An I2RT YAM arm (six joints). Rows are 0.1 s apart.
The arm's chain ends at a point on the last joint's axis. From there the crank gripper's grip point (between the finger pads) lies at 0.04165 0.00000 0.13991 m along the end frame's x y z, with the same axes.
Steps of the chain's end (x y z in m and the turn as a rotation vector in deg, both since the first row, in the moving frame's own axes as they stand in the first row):
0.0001 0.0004 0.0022 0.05 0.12 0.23
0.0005 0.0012 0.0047 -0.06 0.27 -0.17
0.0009 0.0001 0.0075 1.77 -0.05 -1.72
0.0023 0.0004 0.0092 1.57 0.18 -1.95
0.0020 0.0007 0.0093 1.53 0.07 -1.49
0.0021 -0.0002 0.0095 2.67 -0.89 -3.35
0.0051 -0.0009 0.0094 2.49 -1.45 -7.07
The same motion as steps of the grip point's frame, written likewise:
0.0004 0.0004 0.0021 0.05 0.12 0.23
0.0012 0.0012 0.0045 -0.06 0.27 -0.17
0.0007 -0.0055 0.0075 1.77 -0.05 -1.72
0.0026 -0.0049 0.0090 1.57 0.18 -1.95
0.0021 -0.0041 0.0092 1.53 0.07 -1.49
-0.0003 -0.0091 0.0099 2.67 -0.89 -3.35
0.0009 -0.0119 0.0102 2.49 -1.45 -7.07

